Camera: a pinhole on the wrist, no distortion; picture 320 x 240 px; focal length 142.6 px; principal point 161.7 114.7 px. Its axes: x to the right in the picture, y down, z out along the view. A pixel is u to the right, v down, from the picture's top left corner.
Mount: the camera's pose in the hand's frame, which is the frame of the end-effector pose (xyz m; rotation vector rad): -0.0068 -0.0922 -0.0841 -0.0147 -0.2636 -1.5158
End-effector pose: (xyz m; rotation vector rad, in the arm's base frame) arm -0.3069 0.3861 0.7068 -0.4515 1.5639 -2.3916
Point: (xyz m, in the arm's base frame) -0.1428 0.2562 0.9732
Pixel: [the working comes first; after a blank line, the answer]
In the camera's frame: 0.1560 -0.0141 0.3410

226.9 108.8
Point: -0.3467 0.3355 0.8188
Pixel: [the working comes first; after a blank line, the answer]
In the camera's frame: 0.0225 0.0988 0.1382

184.9 216.6
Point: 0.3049 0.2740 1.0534
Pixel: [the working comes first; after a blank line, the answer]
In the camera's frame: 0.2397 -0.3926 0.5795

220.7 18.1
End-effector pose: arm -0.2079 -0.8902 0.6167 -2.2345 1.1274 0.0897
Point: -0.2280 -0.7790 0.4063
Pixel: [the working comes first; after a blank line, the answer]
In the camera's frame: -0.1057 0.0423 0.3328

116.4 132.8
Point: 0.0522 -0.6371 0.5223
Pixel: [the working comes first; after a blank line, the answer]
In the camera's frame: 0.2275 0.0684 0.3135

265.2 145.8
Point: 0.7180 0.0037 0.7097
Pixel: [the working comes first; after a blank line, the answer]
In the camera's frame: 1.1441 -0.0202 0.5161

outside the picture
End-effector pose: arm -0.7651 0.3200 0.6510 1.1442 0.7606 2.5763
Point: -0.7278 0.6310 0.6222
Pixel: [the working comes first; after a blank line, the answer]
In the camera's frame: 0.2223 0.1067 0.1579

outside the picture
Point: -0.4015 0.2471 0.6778
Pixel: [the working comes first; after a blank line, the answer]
In the camera's frame: -0.1143 -0.1834 0.4018

121.1 49.6
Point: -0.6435 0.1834 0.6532
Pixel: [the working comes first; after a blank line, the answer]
In the camera's frame: -0.1873 -0.0939 0.1784

12.0 39.6
